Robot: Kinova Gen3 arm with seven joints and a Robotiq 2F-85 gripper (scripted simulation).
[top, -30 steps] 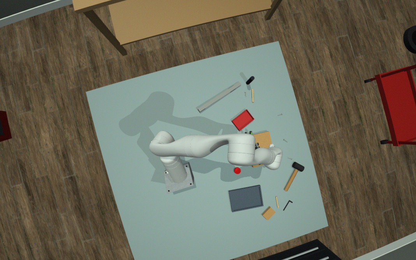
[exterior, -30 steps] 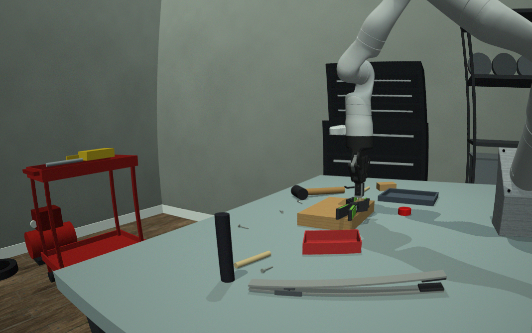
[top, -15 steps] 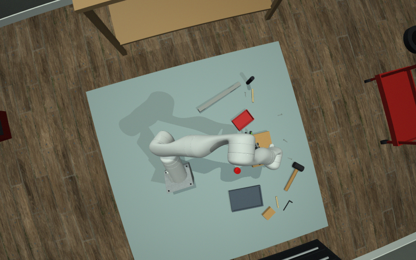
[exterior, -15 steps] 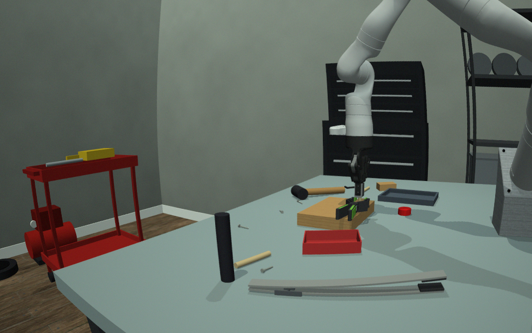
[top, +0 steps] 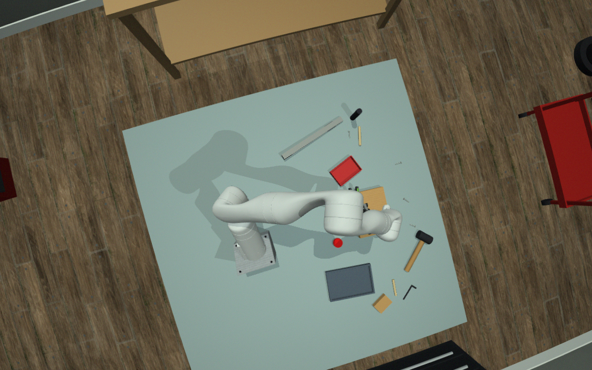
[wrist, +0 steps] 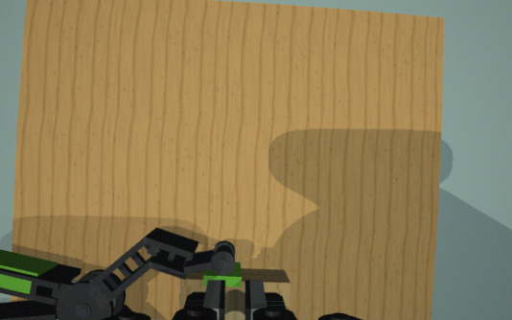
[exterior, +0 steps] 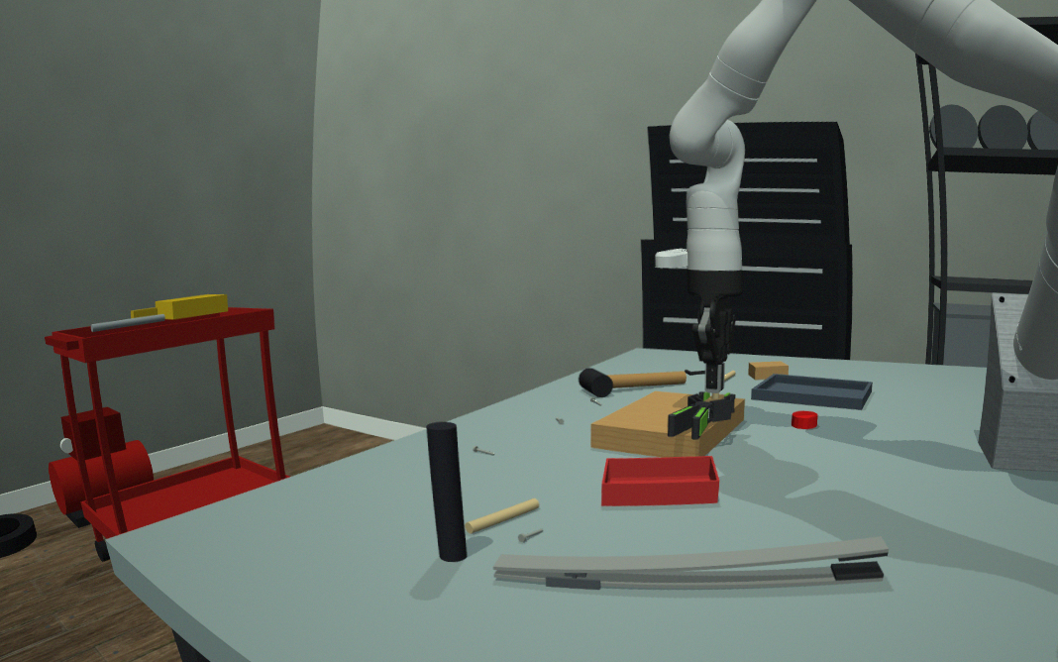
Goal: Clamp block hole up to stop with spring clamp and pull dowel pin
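Right now the dowel pin is 20 mm below my hand. From my hand the other things lie so: red puck: 120 mm behind, 90 mm to the right, 70 mm below; then small wooden block: 40 mm below; then wooden bench board: 50 mm ahead, 60 mm below.
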